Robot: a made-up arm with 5 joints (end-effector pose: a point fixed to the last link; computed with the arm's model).
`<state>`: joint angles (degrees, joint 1 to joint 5).
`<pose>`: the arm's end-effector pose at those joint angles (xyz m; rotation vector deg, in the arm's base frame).
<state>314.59 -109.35 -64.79 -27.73 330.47</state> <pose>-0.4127 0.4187 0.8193 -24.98 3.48 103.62</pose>
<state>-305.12 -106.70 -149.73 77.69 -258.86</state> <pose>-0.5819 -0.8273 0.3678 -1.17 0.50 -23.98</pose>
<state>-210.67 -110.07 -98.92 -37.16 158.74</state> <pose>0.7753 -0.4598 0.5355 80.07 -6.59 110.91</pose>
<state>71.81 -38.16 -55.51 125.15 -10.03</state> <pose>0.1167 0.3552 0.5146 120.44 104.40 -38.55</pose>
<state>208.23 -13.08 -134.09 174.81 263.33</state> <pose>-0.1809 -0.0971 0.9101 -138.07 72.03 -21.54</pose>
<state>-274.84 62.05 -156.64 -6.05 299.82</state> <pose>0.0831 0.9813 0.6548 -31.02 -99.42 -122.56</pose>
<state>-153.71 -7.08 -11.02 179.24 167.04</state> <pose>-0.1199 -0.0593 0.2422 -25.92 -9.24 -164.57</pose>
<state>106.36 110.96 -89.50 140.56 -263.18</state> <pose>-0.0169 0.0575 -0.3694 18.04 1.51 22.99</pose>
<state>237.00 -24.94 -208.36 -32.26 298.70</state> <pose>0.4051 0.6237 0.6967 -73.47 43.88 -3.47</pose>
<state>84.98 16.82 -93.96 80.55 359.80</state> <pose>0.0713 0.8119 0.3951 130.79 120.23 -3.91</pose>
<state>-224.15 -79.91 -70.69 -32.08 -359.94</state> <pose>0.2211 -0.2147 1.0317 1.03 2.55 -44.08</pose>
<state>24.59 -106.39 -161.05 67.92 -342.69</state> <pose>-0.9560 -0.4375 0.2148 25.08 1.60 -136.44</pose>
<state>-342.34 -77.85 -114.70 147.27 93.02</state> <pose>-0.3473 -0.1106 0.8431 -110.18 85.10 -33.02</pose>
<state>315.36 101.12 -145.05 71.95 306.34</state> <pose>0.5807 -0.5734 -0.3812 -156.34 -12.33 25.59</pose>
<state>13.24 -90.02 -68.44 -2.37 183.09</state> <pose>-0.3238 -0.0762 1.0243 -1.70 19.16 16.18</pose>
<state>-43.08 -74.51 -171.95 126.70 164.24</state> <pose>-0.5665 0.5298 0.6807 14.82 60.98 -53.13</pose>
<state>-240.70 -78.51 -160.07 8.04 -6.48</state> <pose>0.5077 -0.9047 0.5524 24.33 47.52 -62.57</pose>
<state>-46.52 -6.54 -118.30 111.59 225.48</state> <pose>0.3730 -0.3933 0.8718 119.95 115.83 -0.18</pose>
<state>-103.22 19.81 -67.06 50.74 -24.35</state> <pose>-0.1736 -0.7388 0.1177 -136.59 112.34 2.38</pose>
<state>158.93 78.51 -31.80 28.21 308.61</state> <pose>0.0570 -0.0220 -0.3580 -28.88 106.60 -50.01</pose>
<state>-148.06 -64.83 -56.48 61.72 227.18</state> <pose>-0.2475 -0.1543 0.8503 129.76 -17.36 -57.79</pose>
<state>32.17 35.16 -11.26 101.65 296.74</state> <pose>-0.0372 -0.0234 -0.0472 -48.31 -53.12 134.46</pose>
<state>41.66 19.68 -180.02 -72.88 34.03</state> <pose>0.0366 0.0326 1.0791 60.65 4.04 -95.81</pose>
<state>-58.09 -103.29 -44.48 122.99 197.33</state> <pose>-0.0015 0.0024 0.6420 95.63 123.68 -11.96</pose>
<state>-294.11 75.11 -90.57 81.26 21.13</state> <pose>0.2122 0.4743 -0.3814 113.91 46.91 -57.80</pose>
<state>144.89 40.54 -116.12 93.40 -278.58</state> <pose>-0.7237 0.5088 0.2646 138.90 85.90 10.07</pose>
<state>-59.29 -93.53 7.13 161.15 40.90</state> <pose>0.0304 -0.0512 0.2129 -86.50 103.43 101.67</pose>
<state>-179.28 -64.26 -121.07 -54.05 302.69</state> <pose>0.6495 0.0082 0.9389 -29.91 53.93 -51.27</pose>
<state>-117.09 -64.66 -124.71 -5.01 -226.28</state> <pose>0.2949 0.5766 1.0690 -11.98 -16.85 -162.19</pose>
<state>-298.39 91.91 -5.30 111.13 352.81</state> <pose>-0.1124 -0.2080 0.1972 -18.01 -12.33 -124.38</pose>
